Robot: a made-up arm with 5 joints. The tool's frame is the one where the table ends. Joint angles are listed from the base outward.
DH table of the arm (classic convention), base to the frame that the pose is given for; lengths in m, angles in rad. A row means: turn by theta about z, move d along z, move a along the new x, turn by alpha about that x. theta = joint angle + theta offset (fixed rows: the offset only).
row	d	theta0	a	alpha
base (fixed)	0	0	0	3.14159
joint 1	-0.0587	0	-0.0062	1.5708
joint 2	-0.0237	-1.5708	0.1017	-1.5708
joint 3	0.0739	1.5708	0.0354	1.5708
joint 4	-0.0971	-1.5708	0.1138	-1.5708
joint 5	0.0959	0	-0.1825	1.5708
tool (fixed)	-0.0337	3.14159	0	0
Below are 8 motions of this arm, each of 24 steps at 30 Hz.
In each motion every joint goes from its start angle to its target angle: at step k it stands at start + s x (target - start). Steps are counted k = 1, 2, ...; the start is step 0. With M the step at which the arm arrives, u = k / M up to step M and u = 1 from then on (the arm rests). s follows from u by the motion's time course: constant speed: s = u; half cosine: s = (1 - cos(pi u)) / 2; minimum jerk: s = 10 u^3 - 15 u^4 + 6 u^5.
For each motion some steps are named. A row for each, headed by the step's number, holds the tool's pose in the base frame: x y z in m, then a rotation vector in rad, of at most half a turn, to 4 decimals.
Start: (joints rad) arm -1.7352 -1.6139 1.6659 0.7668 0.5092
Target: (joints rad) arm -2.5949 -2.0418 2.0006 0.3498 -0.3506
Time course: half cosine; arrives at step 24
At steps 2, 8, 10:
2: -0.0114 -0.0629 0.2417 -2.0436 0.2256 -1.0649
8: -0.0284 -0.1003 0.2379 -1.8852 0.0520 -1.1030
10: -0.0318 -0.1232 0.2323 -1.7868 -0.0211 -1.1114

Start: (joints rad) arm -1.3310 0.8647 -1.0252 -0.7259 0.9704
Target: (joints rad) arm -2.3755 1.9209 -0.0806 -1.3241 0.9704
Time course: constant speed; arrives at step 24
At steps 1, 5, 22, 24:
1: 0.0934 0.1639 0.1764 -0.6612 -1.1578 1.5403
5: 0.0778 0.1814 0.1439 -0.6812 -1.0626 1.6155
22: -0.0193 0.1696 0.0326 -1.3310 -1.0948 1.7297
24: -0.0288 0.1610 0.0240 -1.4364 -1.1697 1.7017

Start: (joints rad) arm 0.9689 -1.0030 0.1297 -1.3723 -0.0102
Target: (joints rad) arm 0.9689 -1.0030 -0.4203 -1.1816 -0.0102
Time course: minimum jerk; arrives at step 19
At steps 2, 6, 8, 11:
2: -0.0893 -0.0956 0.0290 0.3925 -1.1728 -2.0338
6: -0.1069 -0.0988 0.0372 0.2681 -1.2052 -2.0532
8: -0.1238 -0.1000 0.0461 0.1451 -1.2308 -2.0693
11: -0.1517 -0.0981 0.0634 -0.0697 -1.2611 -2.0911

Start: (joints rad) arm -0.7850 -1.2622 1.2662 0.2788 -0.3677
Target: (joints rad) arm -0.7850 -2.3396 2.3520 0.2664 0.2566
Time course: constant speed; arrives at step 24
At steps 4, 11, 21, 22, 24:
4: -0.0656 0.1298 0.2050 1.3574 -0.8351 1.9449
11: -0.1397 0.0587 0.2146 1.7235 -1.0443 2.2383
21: -0.2017 -0.0320 0.1508 -1.5263 0.7085 -2.0259
22: -0.2046 -0.0385 0.1414 -1.4887 0.6567 -2.0010
24: -0.2085 -0.0495 0.1217 -1.4128 0.5500 -1.9590

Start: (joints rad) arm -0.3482 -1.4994 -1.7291 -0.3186 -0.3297
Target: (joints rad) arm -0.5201 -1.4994 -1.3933 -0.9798 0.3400
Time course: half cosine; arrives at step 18
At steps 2, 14, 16, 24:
2: -0.1882 -0.2671 0.1667 -0.6745 -1.2327 -1.3233
14: -0.1520 -0.2268 0.1184 -0.2760 -1.9517 -1.3932
16: -0.1490 -0.2211 0.1109 -0.2295 -2.0011 -1.4260
24: -0.1479 -0.2190 0.1083 -0.2133 -2.0170 -1.4386

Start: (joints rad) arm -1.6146 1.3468 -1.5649 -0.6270 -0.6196
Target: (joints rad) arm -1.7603 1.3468 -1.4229 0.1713 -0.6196
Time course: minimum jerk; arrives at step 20
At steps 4, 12, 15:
4: 0.2442 0.2312 0.0749 -2.1179 -0.5060 1.1170
12: 0.2330 0.2520 0.0261 -2.5391 -0.2527 1.3553
15: 0.2289 0.2536 0.0079 -2.6791 -0.1500 1.4353

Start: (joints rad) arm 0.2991 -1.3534 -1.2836 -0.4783 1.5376
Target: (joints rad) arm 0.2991 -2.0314 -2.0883 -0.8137 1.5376
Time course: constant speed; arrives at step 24
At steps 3, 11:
3: -0.1851 0.1029 0.0471 2.1299 1.9031 0.4371
11: -0.1384 0.1116 0.0011 2.0655 1.4133 0.5746

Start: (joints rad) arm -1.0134 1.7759 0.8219 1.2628 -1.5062
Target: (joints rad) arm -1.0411 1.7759 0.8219 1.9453 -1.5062
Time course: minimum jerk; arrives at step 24
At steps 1, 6, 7, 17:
1: -0.1796 -0.1926 -0.0157 0.0696 -2.5444 -1.5565
6: -0.1810 -0.1912 -0.0271 0.0589 -2.4844 -1.6411
7: -0.1817 -0.1903 -0.0324 0.0538 -2.4550 -1.6804
17: -0.1949 -0.1592 -0.1004 -0.0236 -1.9726 -2.1802

